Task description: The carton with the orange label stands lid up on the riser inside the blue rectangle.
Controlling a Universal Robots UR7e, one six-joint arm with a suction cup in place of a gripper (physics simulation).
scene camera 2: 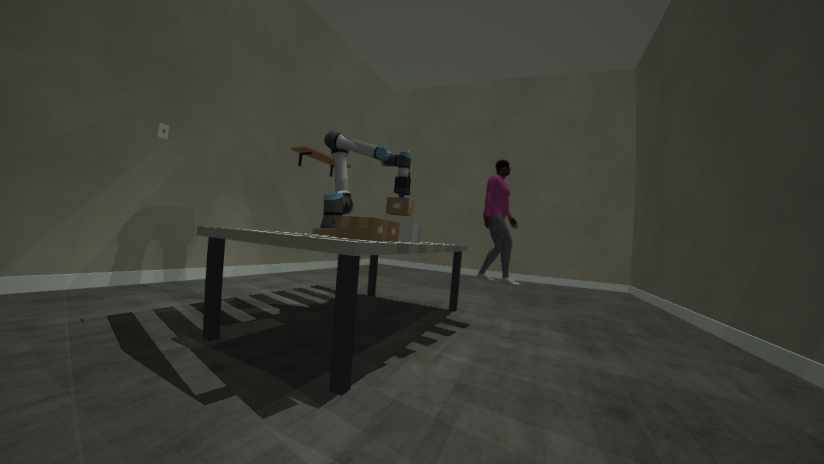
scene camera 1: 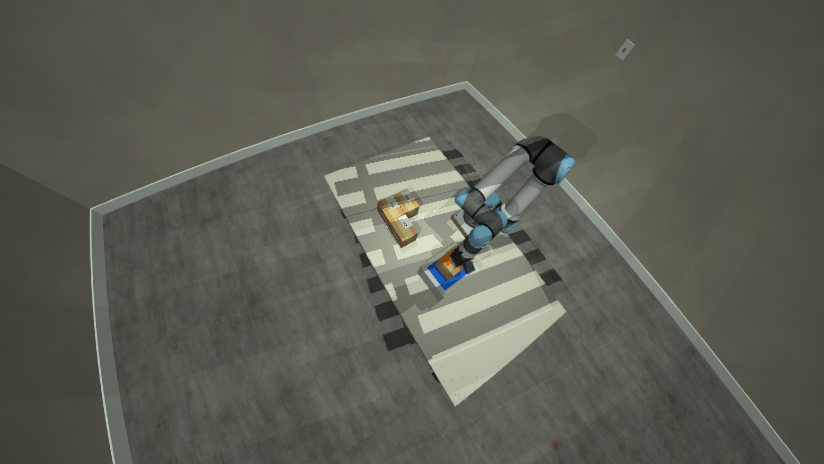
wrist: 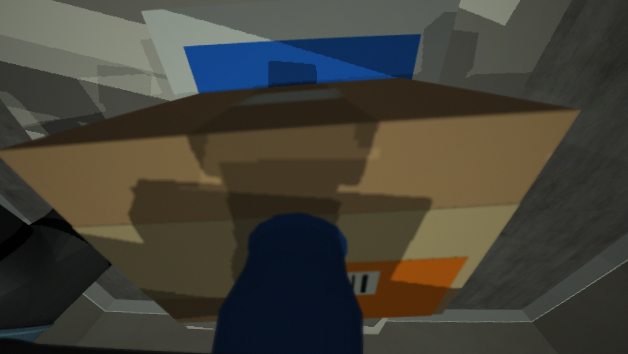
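Where they show: hand, tool point: (wrist: 299, 223); arm's base, link origin: (scene camera 2: 332, 228).
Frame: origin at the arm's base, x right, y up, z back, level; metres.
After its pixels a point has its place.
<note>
The carton with the orange label (scene camera 1: 449, 270) @(z -0.397, x -0.268, y 0.224 m) (scene camera 2: 399, 206) @(z -0.363, x -0.187, y 0.170 m) (wrist: 450, 160) @(z -0.370, x -0.282, y 0.225 m) hangs lid up and roughly level under my suction gripper (scene camera 2: 401, 195) (wrist: 297, 232). The dark blue cup is on its taped top, beside the orange label. In the scene camera 2 view a gap shows between the carton and the light grey riser (scene camera 2: 410, 231) @(z -0.468, x -0.166, y 0.021 m) (wrist: 165, 30) @(z -0.206, x -0.301, y 0.078 m) below it. The blue rectangle (scene camera 1: 452, 284) @(z -0.363, x -0.319, y 0.078 m) (wrist: 230, 65) @(z -0.258, x -0.284, y 0.078 m) lies on the riser's top. Part of it shows past the carton; the rest is hidden under it in the wrist view.
Three brown cartons (scene camera 1: 403, 233) @(z -0.476, x 0.044, y 0.059 m) (scene camera 2: 363, 228) @(z -0.492, x 0.291, y 0.008 m) stand close together on the table (scene camera 1: 490, 345) @(z -0.283, x -0.683, y -0.042 m) (scene camera 2: 276, 237) @(z -0.446, x 0.704, y -0.054 m), apart from the riser. A brown wall shelf (scene camera 2: 311, 153) is behind the arm. A person in a pink top (scene camera 2: 498, 198) is on the floor beyond the table.
</note>
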